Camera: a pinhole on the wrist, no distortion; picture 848 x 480 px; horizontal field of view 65.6 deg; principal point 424.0 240.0 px. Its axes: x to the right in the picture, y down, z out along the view. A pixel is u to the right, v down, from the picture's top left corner.
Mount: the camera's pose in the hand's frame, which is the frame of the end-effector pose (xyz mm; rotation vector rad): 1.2 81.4 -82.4 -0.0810 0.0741 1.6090
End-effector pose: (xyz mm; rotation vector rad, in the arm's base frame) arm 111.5 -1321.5 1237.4 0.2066 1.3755 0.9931
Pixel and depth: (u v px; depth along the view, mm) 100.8 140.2 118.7
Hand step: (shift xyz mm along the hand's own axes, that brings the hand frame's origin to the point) 20.7 35.8 41.5
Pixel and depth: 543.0 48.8 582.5
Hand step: 162.5 249.9 487.4
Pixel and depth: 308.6 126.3 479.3
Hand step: 84.2 48.0 403.0
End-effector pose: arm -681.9 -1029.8 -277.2 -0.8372 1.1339 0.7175
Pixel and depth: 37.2 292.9 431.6
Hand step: -26.2 -130.0 371.9
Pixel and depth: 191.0 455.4 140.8
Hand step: -43.8 43.8 62.5
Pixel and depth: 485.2 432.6 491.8
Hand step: -147.6 169.3 402.2
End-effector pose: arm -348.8 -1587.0 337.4 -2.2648 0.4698 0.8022
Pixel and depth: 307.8 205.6 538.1
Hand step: 29.7 40.7 462.5
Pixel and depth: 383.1 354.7 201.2
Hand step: -34.6 87.3 119.0
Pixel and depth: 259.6 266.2 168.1
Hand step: -4.9 55.8 89.0
